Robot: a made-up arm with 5 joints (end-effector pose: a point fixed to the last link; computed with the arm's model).
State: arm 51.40 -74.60 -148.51 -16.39 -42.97
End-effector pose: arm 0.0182 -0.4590 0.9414 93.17 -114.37 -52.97
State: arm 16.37 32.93 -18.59 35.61 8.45
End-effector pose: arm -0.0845 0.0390 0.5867 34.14 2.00 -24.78
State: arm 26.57 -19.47 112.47 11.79 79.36
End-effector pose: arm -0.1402 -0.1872 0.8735 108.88 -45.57 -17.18
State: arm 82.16 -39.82 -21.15 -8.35 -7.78
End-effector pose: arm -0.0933 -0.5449 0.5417 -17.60 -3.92 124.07
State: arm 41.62 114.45 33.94 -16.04 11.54
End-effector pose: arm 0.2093 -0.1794 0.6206 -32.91 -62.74 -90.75
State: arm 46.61 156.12 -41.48 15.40 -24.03
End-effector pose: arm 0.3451 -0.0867 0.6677 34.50 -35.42 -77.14
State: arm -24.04 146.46 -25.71 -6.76 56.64
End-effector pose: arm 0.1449 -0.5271 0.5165 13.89 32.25 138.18
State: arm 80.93 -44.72 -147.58 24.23 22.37
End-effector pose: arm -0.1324 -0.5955 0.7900 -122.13 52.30 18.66
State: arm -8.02 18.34 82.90 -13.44 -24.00
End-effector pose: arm 0.1055 -0.1460 0.6129 -50.47 -73.31 -5.66
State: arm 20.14 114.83 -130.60 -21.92 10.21
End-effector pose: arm 0.1908 0.0672 0.6933 54.09 78.23 -49.65
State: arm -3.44 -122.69 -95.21 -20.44 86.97
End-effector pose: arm 0.0628 -0.6338 0.6822 -77.55 0.07 70.32
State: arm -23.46 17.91 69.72 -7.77 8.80
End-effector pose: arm 0.1470 -0.1555 0.6009 -34.90 -67.12 -38.22
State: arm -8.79 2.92 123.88 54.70 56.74
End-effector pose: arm -0.0489 -0.0016 0.7881 65.72 -83.46 14.59
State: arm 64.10 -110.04 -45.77 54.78 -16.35
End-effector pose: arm 0.1579 -0.5475 0.8246 -34.62 106.23 125.88
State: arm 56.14 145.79 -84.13 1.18 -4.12
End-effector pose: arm 0.2207 0.0720 0.7246 63.23 20.94 -61.65
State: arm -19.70 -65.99 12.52 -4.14 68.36
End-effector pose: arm -0.1516 -0.2092 0.6712 12.37 18.53 -29.31
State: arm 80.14 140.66 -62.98 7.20 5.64
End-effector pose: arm 0.0781 0.1186 0.7278 55.97 15.17 -52.40
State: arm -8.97 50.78 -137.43 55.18 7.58
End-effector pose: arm 0.1622 0.0211 0.6499 78.68 95.31 -105.70
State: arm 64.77 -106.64 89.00 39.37 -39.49
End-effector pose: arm -0.0283 -0.5066 0.7319 -119.96 4.42 -90.76
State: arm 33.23 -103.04 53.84 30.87 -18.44
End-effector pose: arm -0.1169 -0.5140 0.7338 103.35 12.45 120.72
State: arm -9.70 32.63 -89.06 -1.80 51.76
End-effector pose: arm -0.0941 0.0443 0.5779 -19.60 85.93 -80.08
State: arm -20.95 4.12 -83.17 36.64 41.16
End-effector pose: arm -0.0921 0.0352 0.6545 12.65 93.02 -82.70
